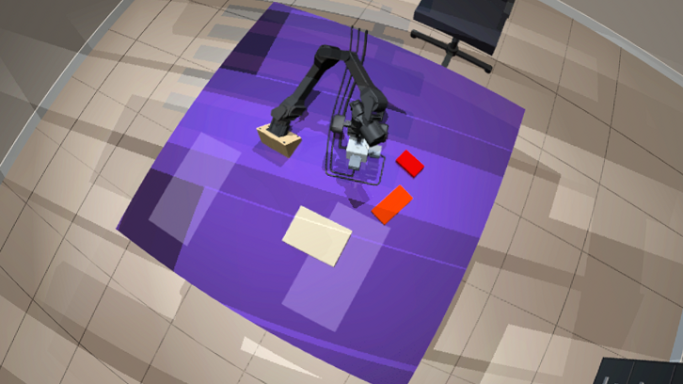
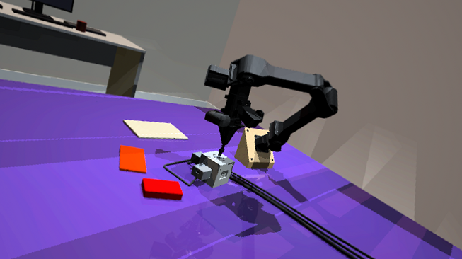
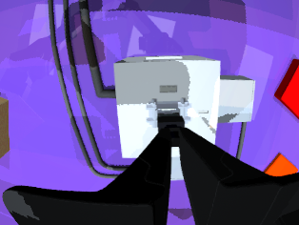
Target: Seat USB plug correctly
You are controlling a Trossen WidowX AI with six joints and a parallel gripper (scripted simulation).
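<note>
Now: gripper tip 20 mm above the dark USB plug. Also, from my gripper tip: cream plate: 60 mm ahead, 350 mm to the right, 120 mm below; then orange slab: 220 mm ahead, 110 mm to the right, 120 mm below; then red block: 190 mm ahead, 60 mm to the left, 110 mm below.
</note>
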